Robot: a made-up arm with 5 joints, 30 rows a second.
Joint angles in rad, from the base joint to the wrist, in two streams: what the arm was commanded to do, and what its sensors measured. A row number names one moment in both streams.
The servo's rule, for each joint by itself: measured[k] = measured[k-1] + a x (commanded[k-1-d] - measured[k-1]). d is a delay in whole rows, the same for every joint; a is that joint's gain. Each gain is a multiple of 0.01, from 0.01 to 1. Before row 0 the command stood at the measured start. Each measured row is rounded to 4 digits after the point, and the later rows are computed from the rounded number. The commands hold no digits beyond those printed.
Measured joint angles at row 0:
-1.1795, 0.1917, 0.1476, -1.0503, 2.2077
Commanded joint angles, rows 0 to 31:
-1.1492, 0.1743, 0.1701, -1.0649, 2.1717
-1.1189, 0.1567, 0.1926, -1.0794, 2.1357
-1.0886, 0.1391, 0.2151, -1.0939, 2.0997
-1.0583, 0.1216, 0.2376, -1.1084, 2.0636
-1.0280, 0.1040, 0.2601, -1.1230, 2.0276
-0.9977, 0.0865, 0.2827, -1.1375, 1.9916
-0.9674, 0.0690, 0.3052, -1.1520, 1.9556
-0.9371, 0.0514, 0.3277, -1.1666, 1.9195
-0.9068, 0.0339, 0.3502, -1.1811, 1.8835
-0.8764, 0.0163, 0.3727, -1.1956, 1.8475
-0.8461, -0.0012, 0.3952, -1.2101, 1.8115
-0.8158, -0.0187, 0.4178, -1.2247, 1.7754
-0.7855, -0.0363, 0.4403, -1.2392, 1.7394
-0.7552, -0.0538, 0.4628, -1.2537, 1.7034
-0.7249, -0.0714, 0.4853, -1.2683, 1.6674
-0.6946, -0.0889, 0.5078, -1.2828, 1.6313
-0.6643, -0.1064, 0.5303, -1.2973, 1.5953
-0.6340, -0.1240, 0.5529, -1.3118, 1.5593
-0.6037, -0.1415, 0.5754, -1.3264, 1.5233
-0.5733, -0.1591, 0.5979, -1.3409, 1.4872
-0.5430, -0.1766, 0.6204, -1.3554, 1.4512
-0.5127, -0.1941, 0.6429, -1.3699, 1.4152
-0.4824, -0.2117, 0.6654, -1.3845, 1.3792
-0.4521, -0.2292, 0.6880, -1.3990, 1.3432
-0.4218, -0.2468, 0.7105, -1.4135, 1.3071
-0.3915, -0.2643, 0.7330, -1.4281, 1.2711
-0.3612, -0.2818, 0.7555, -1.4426, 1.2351
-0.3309, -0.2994, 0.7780, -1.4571, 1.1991
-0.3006, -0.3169, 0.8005, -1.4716, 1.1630
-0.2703, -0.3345, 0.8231, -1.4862, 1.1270
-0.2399, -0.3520, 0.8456, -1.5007, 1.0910
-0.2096, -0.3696, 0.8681, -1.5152, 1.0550
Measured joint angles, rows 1 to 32:
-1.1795, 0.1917, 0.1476, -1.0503, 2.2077
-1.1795, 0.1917, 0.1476, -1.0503, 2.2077
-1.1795, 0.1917, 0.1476, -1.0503, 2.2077
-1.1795, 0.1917, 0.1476, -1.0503, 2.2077
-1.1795, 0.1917, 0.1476, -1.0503, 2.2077
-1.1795, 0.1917, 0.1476, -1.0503, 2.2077
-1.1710, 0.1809, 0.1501, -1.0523, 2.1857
-1.1564, 0.1659, 0.1548, -1.0561, 2.1552
-1.1374, 0.1493, 0.1614, -1.0614, 2.1213
-1.1153, 0.1321, 0.1698, -1.0680, 2.0861
-1.0909, 0.1147, 0.1797, -1.0757, 2.0504
-1.0648, 0.0972, 0.1910, -1.0844, 2.0145
-1.0375, 0.0797, 0.2036, -1.0939, 1.9786
-1.0094, 0.0622, 0.2173, -1.1041, 1.9425
-0.9807, 0.0447, 0.2319, -1.1149, 1.9065
-0.9515, 0.0271, 0.2474, -1.1262, 1.8705
-0.9220, 0.0096, 0.2637, -1.1379, 1.8345
-0.8923, -0.0079, 0.2807, -1.1501, 1.7984
-0.8624, -0.0255, 0.2983, -1.1626, 1.7624
-0.8324, -0.0430, 0.3164, -1.1754, 1.7264
-0.8023, -0.0606, 0.3350, -1.1884, 1.6904
-0.7721, -0.0781, 0.3540, -1.2016, 1.6543
-0.7419, -0.0956, 0.3734, -1.2150, 1.6183
-0.7117, -0.1132, 0.3931, -1.2286, 1.5823
-0.6815, -0.1307, 0.4132, -1.2423, 1.5463
-0.6512, -0.1483, 0.4335, -1.2561, 1.5102
-0.6209, -0.1658, 0.4541, -1.2700, 1.4742
-0.5906, -0.1833, 0.4749, -1.2840, 1.4382
-0.5603, -0.2009, 0.4959, -1.2981, 1.4022
-0.5300, -0.2184, 0.5170, -1.3122, 1.3662
-0.4997, -0.2360, 0.5383, -1.3264, 1.3301
-0.4694, -0.2535, 0.5597, -1.3406, 1.2941
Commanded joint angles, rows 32 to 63:
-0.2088, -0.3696, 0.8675, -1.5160, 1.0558
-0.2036, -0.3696, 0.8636, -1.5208, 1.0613
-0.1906, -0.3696, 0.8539, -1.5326, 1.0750
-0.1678, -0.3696, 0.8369, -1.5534, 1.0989
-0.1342, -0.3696, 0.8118, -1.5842, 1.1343
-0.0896, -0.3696, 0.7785, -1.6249, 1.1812
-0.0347, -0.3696, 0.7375, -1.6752, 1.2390
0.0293, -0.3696, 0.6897, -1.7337, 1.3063
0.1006, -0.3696, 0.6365, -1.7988, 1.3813
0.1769, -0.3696, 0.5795, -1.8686, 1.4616
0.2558, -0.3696, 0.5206, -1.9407, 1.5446
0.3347, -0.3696, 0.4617, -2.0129, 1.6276
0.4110, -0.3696, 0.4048, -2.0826, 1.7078
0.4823, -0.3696, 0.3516, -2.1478, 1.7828
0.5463, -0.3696, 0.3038, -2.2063, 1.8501
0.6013, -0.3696, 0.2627, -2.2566, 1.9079
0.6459, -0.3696, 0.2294, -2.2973, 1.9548
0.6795, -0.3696, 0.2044, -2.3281, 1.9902
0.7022, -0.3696, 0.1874, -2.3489, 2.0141
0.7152, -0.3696, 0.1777, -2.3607, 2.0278
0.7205, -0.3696, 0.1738, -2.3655, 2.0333
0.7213, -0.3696, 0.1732, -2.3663, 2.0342
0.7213, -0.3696, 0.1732, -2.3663, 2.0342
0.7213, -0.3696, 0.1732, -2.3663, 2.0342
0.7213, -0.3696, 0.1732, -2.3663, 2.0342
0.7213, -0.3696, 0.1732, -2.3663, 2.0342
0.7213, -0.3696, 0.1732, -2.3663, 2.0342
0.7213, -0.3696, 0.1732, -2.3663, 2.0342
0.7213, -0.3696, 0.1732, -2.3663, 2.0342
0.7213, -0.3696, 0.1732, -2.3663, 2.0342
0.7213, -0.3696, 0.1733, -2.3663, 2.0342
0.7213, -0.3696, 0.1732, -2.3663, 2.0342
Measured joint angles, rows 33 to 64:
-0.4391, -0.2710, 0.5812, -1.3549, 1.2581
-0.4088, -0.2886, 0.6028, -1.3692, 1.2221
-0.3785, -0.3061, 0.6245, -1.3835, 1.1860
-0.3482, -0.3237, 0.6463, -1.3979, 1.1500
-0.3179, -0.3412, 0.6682, -1.4123, 1.1140
-0.2876, -0.3588, 0.6902, -1.4267, 1.0780
-0.2655, -0.3655, 0.7097, -1.4392, 1.0645
-0.2482, -0.3680, 0.7266, -1.4506, 1.0625
-0.2321, -0.3690, 0.7406, -1.4621, 1.0701
-0.2141, -0.3694, 0.7512, -1.4749, 1.0877
-0.1917, -0.3695, 0.7579, -1.4902, 1.1161
-0.1631, -0.3696, 0.7602, -1.5091, 1.1558
-0.1271, -0.3696, 0.7577, -1.5324, 1.2066
-0.0833, -0.3696, 0.7502, -1.5606, 1.2674
-0.0318, -0.3696, 0.7377, -1.5939, 1.3369
0.0266, -0.3696, 0.7203, -1.6324, 1.4130
0.0908, -0.3696, 0.6983, -1.6756, 1.4933
0.1591, -0.3696, 0.6723, -1.7228, 1.5752
0.2296, -0.3696, 0.6429, -1.7732, 1.6561
0.3004, -0.3696, 0.6109, -1.8256, 1.7334
0.3693, -0.3696, 0.5771, -1.8789, 1.8046
0.4343, -0.3696, 0.5425, -1.9318, 1.8676
0.4935, -0.3696, 0.5081, -1.9830, 1.9208
0.5456, -0.3696, 0.4747, -2.0313, 1.9631
0.5894, -0.3696, 0.4431, -2.0758, 1.9942
0.6246, -0.3696, 0.4139, -2.1157, 2.0147
0.6515, -0.3696, 0.3875, -2.1507, 2.0260
0.6710, -0.3696, 0.3639, -2.1809, 2.0310
0.6851, -0.3696, 0.3429, -2.2069, 2.0330
0.6952, -0.3696, 0.3242, -2.2292, 2.0337
0.7025, -0.3696, 0.3076, -2.2484, 2.0340
0.7078, -0.3696, 0.2928, -2.2649, 2.0341

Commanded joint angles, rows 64 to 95:
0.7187, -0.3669, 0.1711, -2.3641, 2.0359
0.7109, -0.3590, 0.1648, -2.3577, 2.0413
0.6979, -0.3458, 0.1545, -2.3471, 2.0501
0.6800, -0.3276, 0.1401, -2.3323, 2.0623
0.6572, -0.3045, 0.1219, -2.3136, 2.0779
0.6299, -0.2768, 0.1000, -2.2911, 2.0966
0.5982, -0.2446, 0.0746, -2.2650, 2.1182
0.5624, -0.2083, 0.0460, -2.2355, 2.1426
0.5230, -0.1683, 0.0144, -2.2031, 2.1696
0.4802, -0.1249, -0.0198, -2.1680, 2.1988
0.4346, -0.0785, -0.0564, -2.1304, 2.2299
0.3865, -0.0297, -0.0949, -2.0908, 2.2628
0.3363, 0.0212, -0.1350, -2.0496, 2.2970
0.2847, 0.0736, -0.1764, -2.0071, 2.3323
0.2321, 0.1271, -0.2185, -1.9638, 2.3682
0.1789, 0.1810, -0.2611, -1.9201, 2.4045
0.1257, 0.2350, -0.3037, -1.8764, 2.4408
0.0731, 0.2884, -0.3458, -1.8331, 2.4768
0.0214, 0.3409, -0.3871, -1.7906, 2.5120
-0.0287, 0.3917, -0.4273, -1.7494, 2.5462
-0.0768, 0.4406, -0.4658, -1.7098, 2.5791
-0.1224, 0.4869, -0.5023, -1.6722, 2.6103
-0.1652, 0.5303, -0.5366, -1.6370, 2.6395
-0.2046, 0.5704, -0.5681, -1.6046, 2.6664
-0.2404, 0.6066, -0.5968, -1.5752, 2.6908
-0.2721, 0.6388, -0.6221, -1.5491, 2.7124
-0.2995, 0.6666, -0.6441, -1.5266, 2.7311
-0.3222, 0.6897, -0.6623, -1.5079, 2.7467
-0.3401, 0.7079, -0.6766, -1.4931, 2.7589
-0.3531, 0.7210, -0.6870, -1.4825, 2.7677
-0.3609, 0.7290, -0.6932, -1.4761, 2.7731
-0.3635, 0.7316, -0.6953, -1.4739, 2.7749
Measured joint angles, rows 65 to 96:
0.7116, -0.3696, 0.2796, -2.2791, 2.0342
0.7143, -0.3696, 0.2679, -2.2913, 2.0342
0.7163, -0.3696, 0.2575, -2.3018, 2.0342
0.7177, -0.3696, 0.2482, -2.3108, 2.0342
0.7187, -0.3696, 0.2400, -2.3186, 2.0342
0.7194, -0.3696, 0.2327, -2.3253, 2.0342
0.7192, -0.3679, 0.2259, -2.3307, 2.0352
0.7169, -0.3624, 0.2192, -2.3345, 2.0389
0.7116, -0.3521, 0.2121, -2.3363, 2.0457
0.7028, -0.3369, 0.2042, -2.3357, 2.0558
0.6900, -0.3168, 0.1951, -2.3326, 2.0693
0.6732, -0.2920, 0.1846, -2.3268, 2.0860
0.6522, -0.2626, 0.1725, -2.3181, 2.1056
0.6271, -0.2289, 0.1586, -2.3065, 2.1282
0.5980, -0.1913, 0.1427, -2.2920, 2.1535
0.5650, -0.1501, 0.1248, -2.2746, 2.1811
0.5285, -0.1057, 0.1049, -2.2544, 2.2109
0.4887, -0.0586, 0.0829, -2.2315, 2.2426
0.4460, -0.0091, 0.0589, -2.2060, 2.2758
0.4008, 0.0422, 0.0330, -2.1782, 2.3103
0.3536, 0.0948, 0.0053, -2.1482, 2.3456
0.3047, 0.1482, -0.0240, -2.1163, 2.3815
0.2546, 0.2020, -0.0548, -2.0827, 2.4177
0.2038, 0.2556, -0.0868, -2.0478, 2.4538
0.1527, 0.3085, -0.1198, -2.0118, 2.4893
0.1019, 0.3601, -0.1536, -1.9751, 2.5240
0.0519, 0.4100, -0.1879, -1.9380, 2.5576
0.0031, 0.4577, -0.2225, -1.9008, 2.5897
-0.0440, 0.5027, -0.2571, -1.8639, 2.6201
-0.0890, 0.5447, -0.2913, -1.8276, 2.6483
-0.1314, 0.5831, -0.3249, -1.7923, 2.6742
-0.1708, 0.6176, -0.3576, -1.7583, 2.6975

